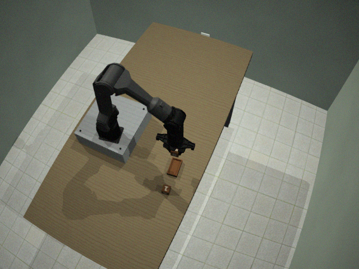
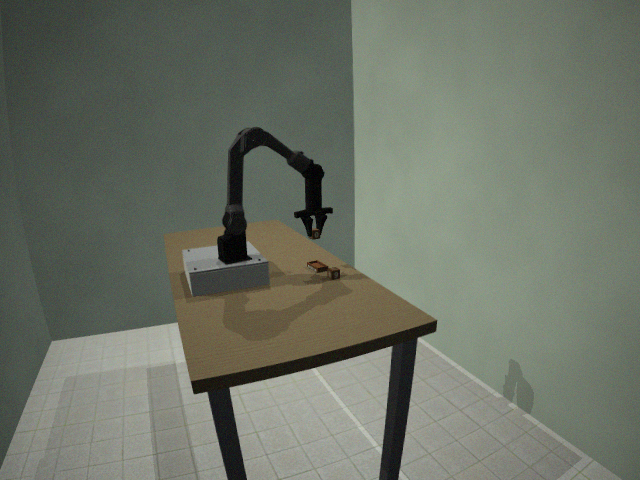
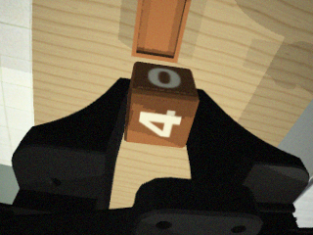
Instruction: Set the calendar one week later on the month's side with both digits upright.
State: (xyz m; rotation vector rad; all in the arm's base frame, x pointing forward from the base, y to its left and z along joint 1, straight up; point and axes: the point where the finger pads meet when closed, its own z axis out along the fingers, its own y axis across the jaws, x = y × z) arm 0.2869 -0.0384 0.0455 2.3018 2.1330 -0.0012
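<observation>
The brown tray lies 20 mm to the right of my hand and 120 mm below it. The rest, counted from my hand: cube (right at my hand).
</observation>
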